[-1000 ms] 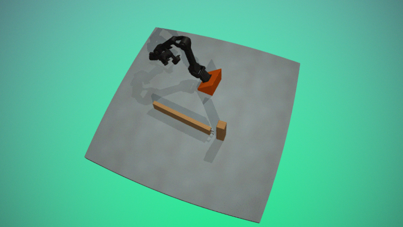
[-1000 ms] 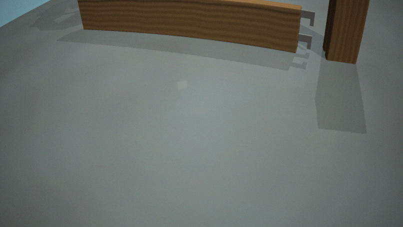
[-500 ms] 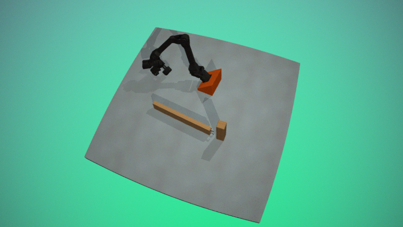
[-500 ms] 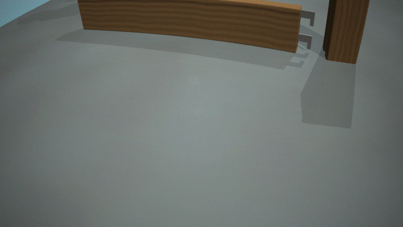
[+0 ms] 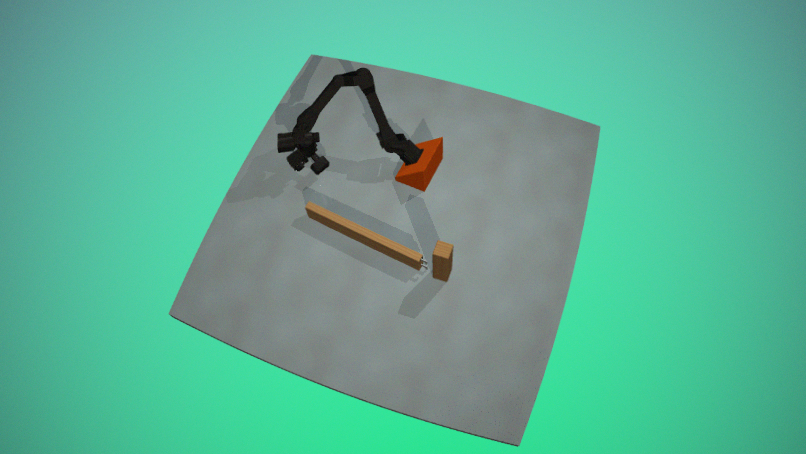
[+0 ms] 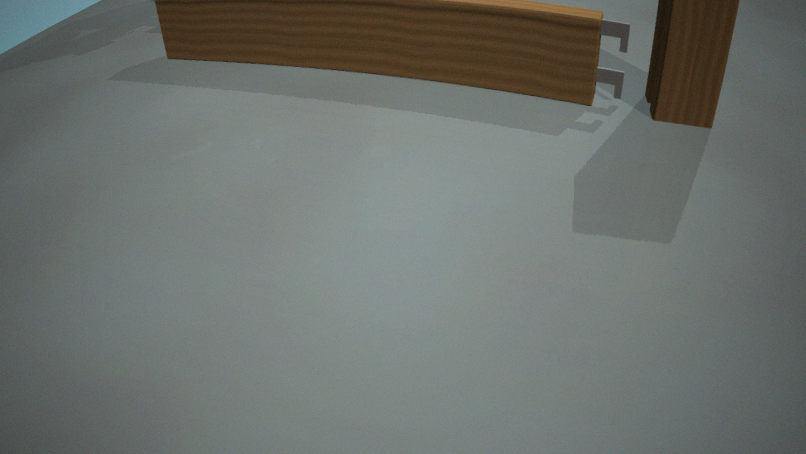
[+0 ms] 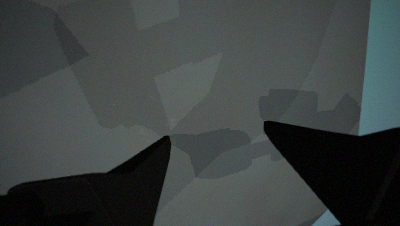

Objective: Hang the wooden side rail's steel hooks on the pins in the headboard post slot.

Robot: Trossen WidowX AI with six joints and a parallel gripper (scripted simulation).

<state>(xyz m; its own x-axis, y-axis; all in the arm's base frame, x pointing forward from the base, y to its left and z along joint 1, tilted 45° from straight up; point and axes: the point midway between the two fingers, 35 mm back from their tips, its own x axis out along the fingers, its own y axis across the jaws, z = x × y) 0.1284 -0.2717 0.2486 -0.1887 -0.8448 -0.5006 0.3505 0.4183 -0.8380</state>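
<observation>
Right now the headboard post is 620 mm to the left of my gripper tip, 220 mm ahead of it and 70 mm above it.
</observation>
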